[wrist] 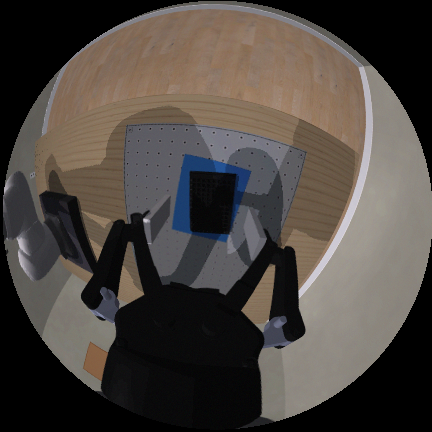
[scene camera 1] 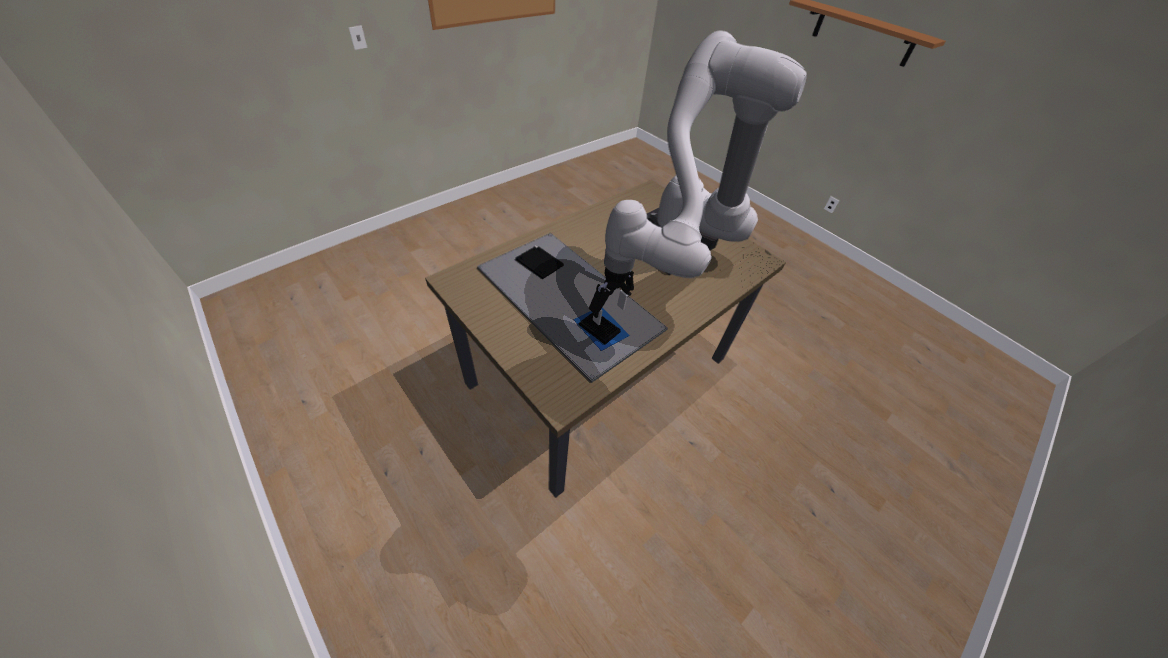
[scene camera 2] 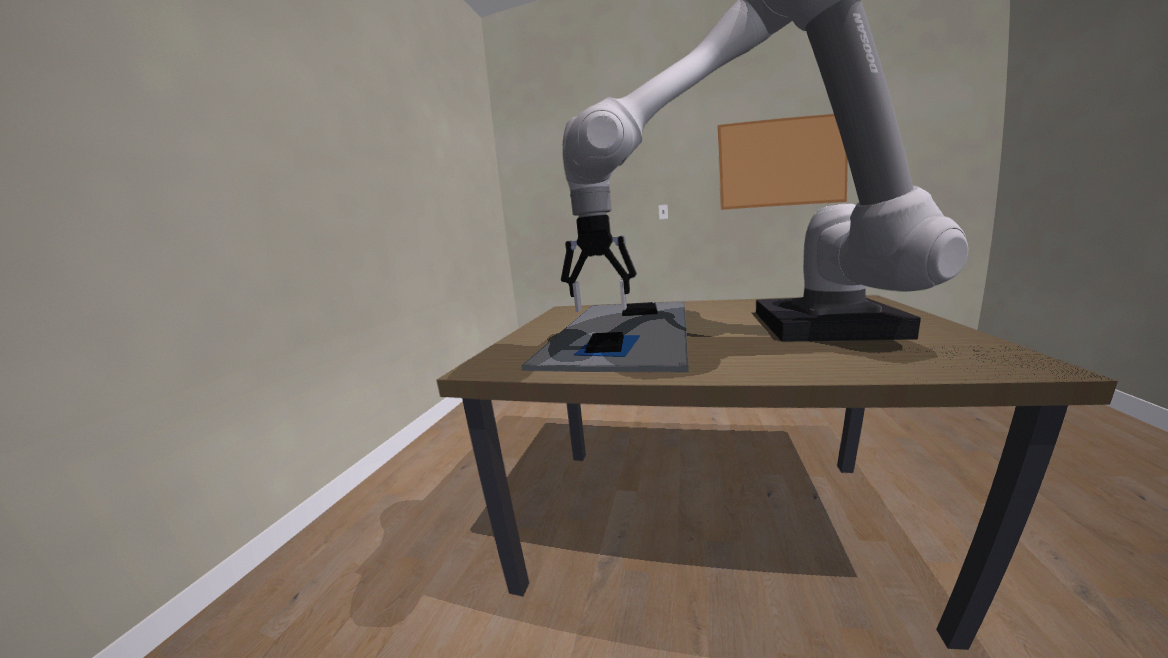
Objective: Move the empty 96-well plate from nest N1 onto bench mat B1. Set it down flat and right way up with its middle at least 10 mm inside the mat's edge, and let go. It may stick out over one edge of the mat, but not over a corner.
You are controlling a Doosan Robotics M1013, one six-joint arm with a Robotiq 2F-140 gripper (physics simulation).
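Seen in the pictures: gripper, fingertip midpoint: (wrist: 207,211) (scene camera 1: 608,314) (scene camera 2: 601,309); arm's base, link origin: (wrist: 57,231) (scene camera 2: 833,307).
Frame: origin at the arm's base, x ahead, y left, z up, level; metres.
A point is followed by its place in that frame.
The black 96-well plate (scene camera 1: 600,330) {z -0.026, x 0.630, y 0.207 m} (scene camera 2: 604,342) {z -0.023, x 0.617, y 0.216 m} (wrist: 212,202) {z -0.032, x 0.622, y 0.195 m} lies flat, wells up, on the blue bench mat (scene camera 1: 622,334) {z -0.036, x 0.574, y 0.264 m} (scene camera 2: 631,344) {z -0.036, x 0.552, y 0.197 m} (wrist: 182,200) {z -0.036, x 0.562, y 0.189 m}. It is turned a little against the mat, with blue showing around much of it. In the wrist view its lower right corner is close to the mat's right edge; whether it sticks out is hard to tell. My gripper (scene camera 1: 609,308) {z 0.062, x 0.617, y 0.222 m} (scene camera 2: 600,308) {z 0.062, x 0.617, y 0.222 m} (wrist: 207,211) {z 0.062, x 0.617, y 0.222 m} is open and empty, above the plate and apart from it, its light pads wide to either side. A black nest-like piece (scene camera 1: 539,262) {z -0.026, x 0.578, y -0.214 m} (scene camera 2: 639,308) {z -0.026, x 0.570, y -0.199 m} lies at the board's far end; its label is unreadable.
The grey perforated board (scene camera 1: 508,272) {z -0.038, x 0.706, y -0.251 m} (scene camera 2: 666,356) {z -0.038, x 0.463, y 0.284 m} (wrist: 145,145) {z -0.038, x 0.473, y 0.296 m} lies under the mat on the wooden table (scene camera 1: 531,371) {z -0.051, x 0.916, y 0.182 m} (scene camera 2: 776,389) {z -0.058, x 0.260, y 0.414 m} (wrist: 90,145) {z -0.051, x 0.282, y 0.306 m}. The arm's black base (scene camera 2: 841,325) {z -0.012, x 0.041, y 0.154 m} (wrist: 67,225) {z -0.002, x 0.136, y 0.059 m} stands on the table to the board's side.
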